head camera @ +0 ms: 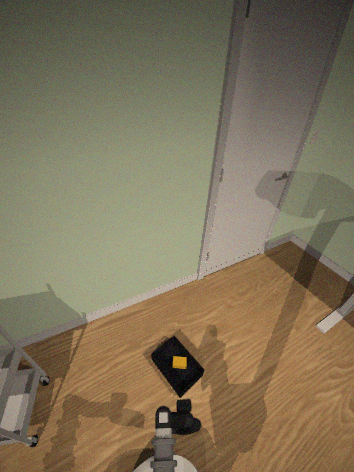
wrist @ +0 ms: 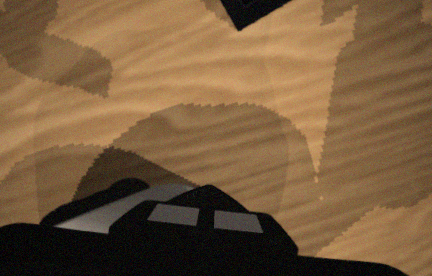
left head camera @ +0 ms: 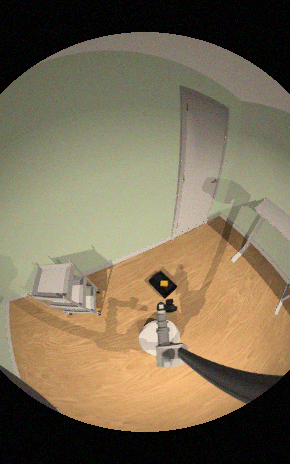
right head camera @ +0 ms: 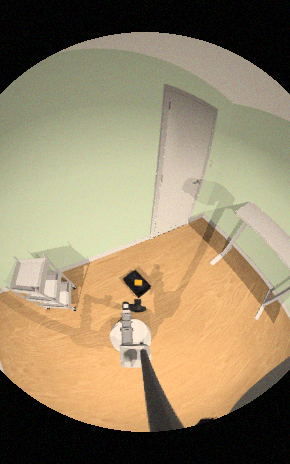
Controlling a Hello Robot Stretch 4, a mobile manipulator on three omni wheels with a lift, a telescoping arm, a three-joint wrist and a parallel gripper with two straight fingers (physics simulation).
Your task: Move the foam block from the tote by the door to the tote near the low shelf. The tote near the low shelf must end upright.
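Places are measured from the robot's base along level axes (x ahead, y left, z up), in millimetres.
Pixels of known places: gripper, fingertip midpoint: (wrist: pixel 207 203).
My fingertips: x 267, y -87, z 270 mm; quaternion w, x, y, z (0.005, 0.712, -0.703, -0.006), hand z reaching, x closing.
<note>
Behind a point stands the place of what it marks.
The yellow foam block (head camera: pixel 180 362) {z 21, x 664, y -115 mm} (left head camera: pixel 164 283) {z 21, x 656, y -119 mm} (right head camera: pixel 138 282) {z 21, x 661, y -117 mm} lies in the black tote (head camera: pixel 181 389) {z -24, x 517, y -114 mm} (left head camera: pixel 156 280) {z -24, x 724, y -25 mm} (right head camera: pixel 131 279) {z -24, x 723, y -29 mm} (wrist: pixel 252 12) {z 35, x 482, y -118 mm}, which stands upright on the floor by the door. My gripper (head camera: pixel 184 405) (left head camera: pixel 170 303) (right head camera: pixel 137 302) (wrist: pixel 207 203) {z 270, x 267, y -87 mm} is shut with its fingertips together and nothing between them. It is beside the tote, on the side toward my base, and above the floor. In the wrist view a corner of the tote shows at the top edge. The tote near the low shelf does not show in these views.
A grey tiered cart (head camera: pixel 28 407) {z 154, x 394, y 711 mm} (left head camera: pixel 68 283) {z 690, x 391, y 711 mm} (right head camera: pixel 45 280) {z 373, x 476, y 937 mm} stands at the left by the wall. A white table (left head camera: pixel 272 210) {z 923, x 946, y -1603 mm} (right head camera: pixel 255 216) {z 923, x 902, y -1545 mm} stands at the right. The closed door (head camera: pixel 250 150) {z 1141, x 1547, y -595 mm} (left head camera: pixel 202 165) {z 1144, x 1592, y -689 mm} (right head camera: pixel 185 160) {z 1212, x 1599, y -706 mm} is in the wall beyond the tote.
</note>
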